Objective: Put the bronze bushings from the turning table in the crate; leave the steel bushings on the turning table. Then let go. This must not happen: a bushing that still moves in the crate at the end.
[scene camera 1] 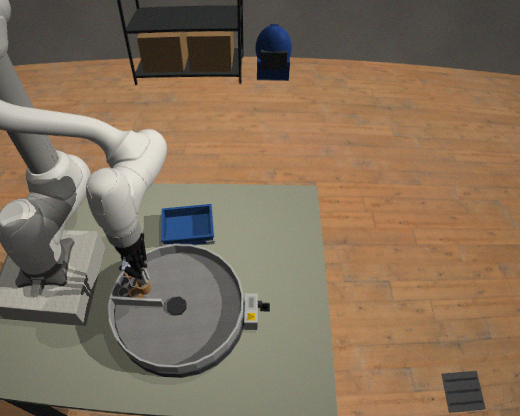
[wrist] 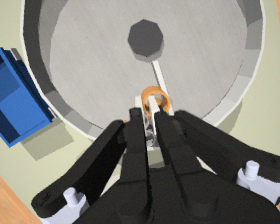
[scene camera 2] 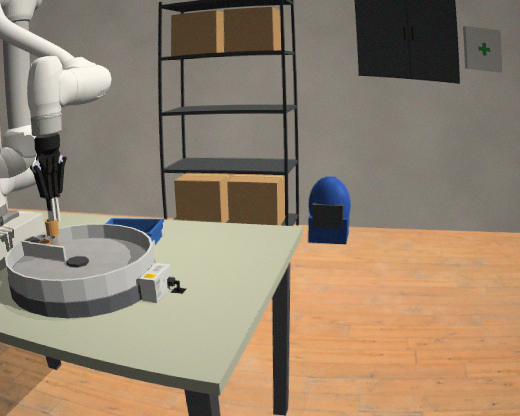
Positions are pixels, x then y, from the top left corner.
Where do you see a crate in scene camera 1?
189,224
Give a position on a turning table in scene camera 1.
At 201,301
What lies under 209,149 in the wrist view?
My gripper.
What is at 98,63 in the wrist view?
A turning table.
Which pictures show my gripper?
Scene camera 1, the wrist view and scene camera 2: all of them.
